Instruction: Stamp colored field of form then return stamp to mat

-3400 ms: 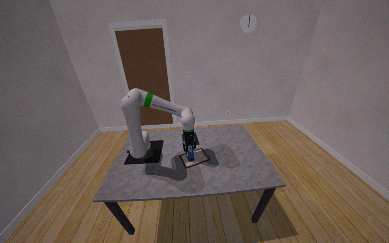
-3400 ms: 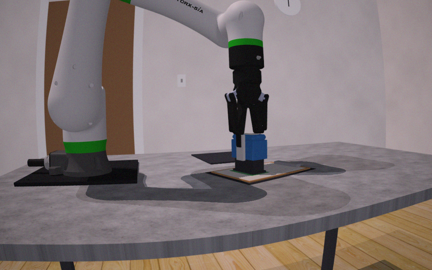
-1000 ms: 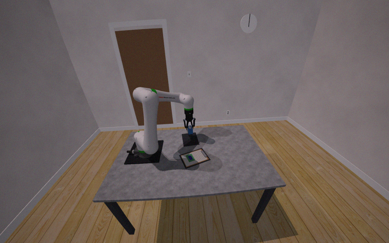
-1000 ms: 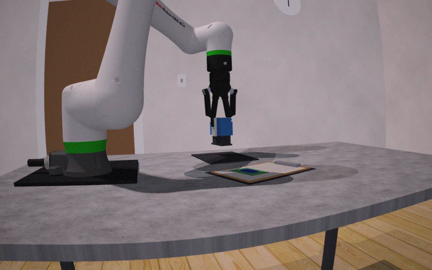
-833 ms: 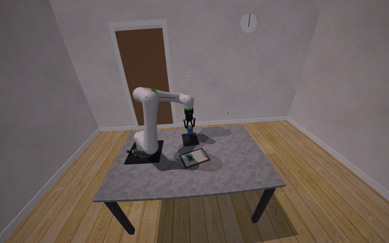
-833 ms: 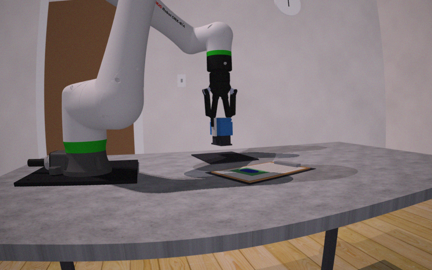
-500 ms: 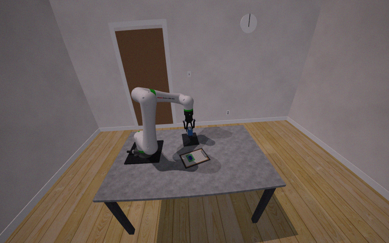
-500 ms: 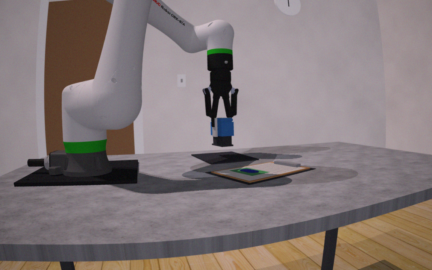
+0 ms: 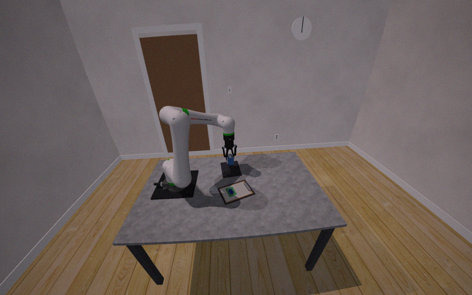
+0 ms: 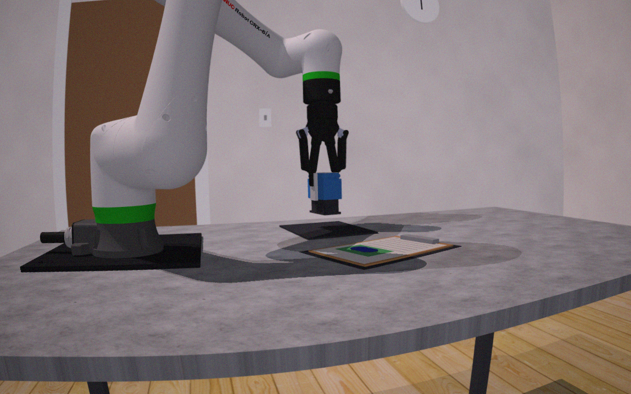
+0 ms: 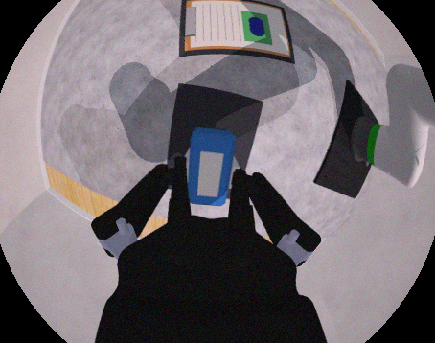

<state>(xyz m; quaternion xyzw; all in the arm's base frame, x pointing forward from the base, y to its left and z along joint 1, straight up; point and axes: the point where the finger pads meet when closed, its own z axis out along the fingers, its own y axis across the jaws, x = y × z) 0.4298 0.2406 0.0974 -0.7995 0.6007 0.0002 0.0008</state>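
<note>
My hand is 10 cm above the dark mat. Round my hand: stamp base (5 cm below); then blue stamp (2 cm below).
</note>
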